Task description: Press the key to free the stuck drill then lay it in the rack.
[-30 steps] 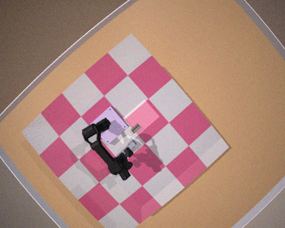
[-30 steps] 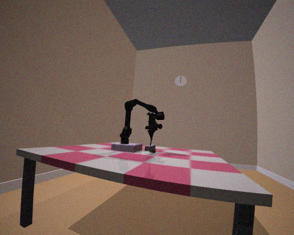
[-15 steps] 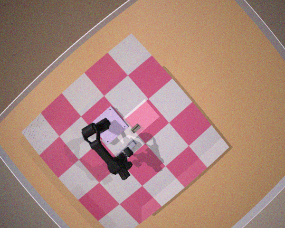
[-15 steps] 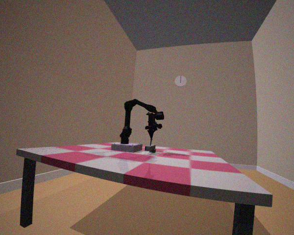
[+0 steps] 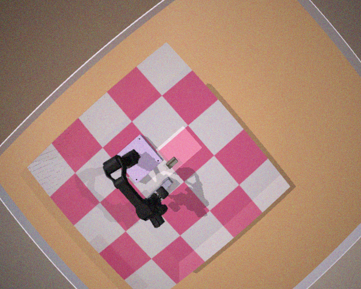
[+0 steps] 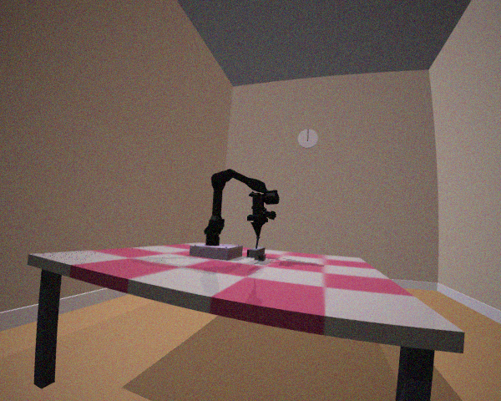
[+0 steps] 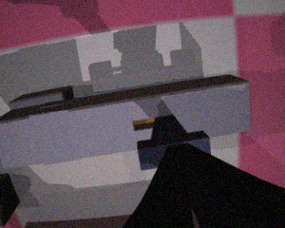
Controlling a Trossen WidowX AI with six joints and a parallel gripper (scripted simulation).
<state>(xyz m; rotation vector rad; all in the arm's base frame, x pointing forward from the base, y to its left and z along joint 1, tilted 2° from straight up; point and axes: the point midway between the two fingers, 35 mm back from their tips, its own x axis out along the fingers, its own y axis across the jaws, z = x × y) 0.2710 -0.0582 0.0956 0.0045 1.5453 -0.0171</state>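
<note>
The dark key is 3 cm below my gripper tip. The rest, counted from my gripper tip: olive piece (8 cm behind, 20 cm to the left, 11 cm below).
</note>
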